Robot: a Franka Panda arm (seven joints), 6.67 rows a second.
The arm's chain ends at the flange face. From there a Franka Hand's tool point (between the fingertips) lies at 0.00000 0.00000 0.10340 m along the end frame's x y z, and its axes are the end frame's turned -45 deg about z.
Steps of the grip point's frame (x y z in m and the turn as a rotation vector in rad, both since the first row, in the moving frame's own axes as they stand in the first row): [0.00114 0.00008 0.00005 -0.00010 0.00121 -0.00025]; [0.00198 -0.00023 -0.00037 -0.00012 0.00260 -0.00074]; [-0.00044 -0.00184 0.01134 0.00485 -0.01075 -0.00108]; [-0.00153 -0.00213 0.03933 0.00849 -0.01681 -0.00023]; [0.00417 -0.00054 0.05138 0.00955 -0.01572 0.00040]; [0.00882 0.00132 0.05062 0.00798 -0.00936 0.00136]
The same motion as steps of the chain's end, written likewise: [0.00077 -0.00067 0.00005 0.00078 0.00093 -0.00025]; [0.00104 -0.00138 -0.00037 0.00175 0.00192 -0.00074]; [-0.00047 -0.00142 0.01135 -0.00417 -0.01103 -0.00108]; [-0.00074 -0.00103 0.03935 -0.00588 -0.01789 -0.00023]; [0.00441 -0.00378 0.05140 -0.00436 -0.01787 0.00040]; [0.00844 -0.00540 0.05063 -0.00098 -0.01226 0.00136]
